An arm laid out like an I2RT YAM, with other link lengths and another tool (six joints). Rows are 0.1 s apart.
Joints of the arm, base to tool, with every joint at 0 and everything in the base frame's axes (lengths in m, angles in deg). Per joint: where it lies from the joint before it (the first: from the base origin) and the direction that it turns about. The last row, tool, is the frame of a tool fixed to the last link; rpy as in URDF.
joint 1: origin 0 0 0.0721 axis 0 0 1
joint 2: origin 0.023 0.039 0.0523 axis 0 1 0
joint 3: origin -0.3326 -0.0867 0 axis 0 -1 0
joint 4: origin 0.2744 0.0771 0.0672 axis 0 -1 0
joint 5: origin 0.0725 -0.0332 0.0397 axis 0 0 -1
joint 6: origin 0.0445 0 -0.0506 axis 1 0 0
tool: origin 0.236 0 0.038 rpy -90.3 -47.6 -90
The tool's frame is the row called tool.
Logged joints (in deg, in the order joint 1, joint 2, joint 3, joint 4, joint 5, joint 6), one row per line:
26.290, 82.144, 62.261, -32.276, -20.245, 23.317
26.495, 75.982, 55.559, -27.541, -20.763, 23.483
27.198, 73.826, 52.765, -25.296, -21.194, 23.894
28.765, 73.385, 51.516, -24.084, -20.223, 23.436
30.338, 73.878, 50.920, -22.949, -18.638, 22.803
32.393, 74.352, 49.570, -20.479, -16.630, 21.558
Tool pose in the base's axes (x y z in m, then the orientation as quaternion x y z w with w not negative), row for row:
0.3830, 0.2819, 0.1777, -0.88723, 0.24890, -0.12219, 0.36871
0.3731, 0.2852, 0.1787, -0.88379, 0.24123, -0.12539, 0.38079
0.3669, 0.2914, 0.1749, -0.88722, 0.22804, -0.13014, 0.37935
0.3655, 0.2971, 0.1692, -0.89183, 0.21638, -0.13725, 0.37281
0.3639, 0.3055, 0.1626, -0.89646, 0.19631, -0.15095, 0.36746
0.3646, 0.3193, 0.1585, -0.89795, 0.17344, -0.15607, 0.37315
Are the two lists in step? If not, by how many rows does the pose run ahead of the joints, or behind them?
The pose runs 1 row ahead of the joints: the pose in row i belongs to the joints in row i + 1.
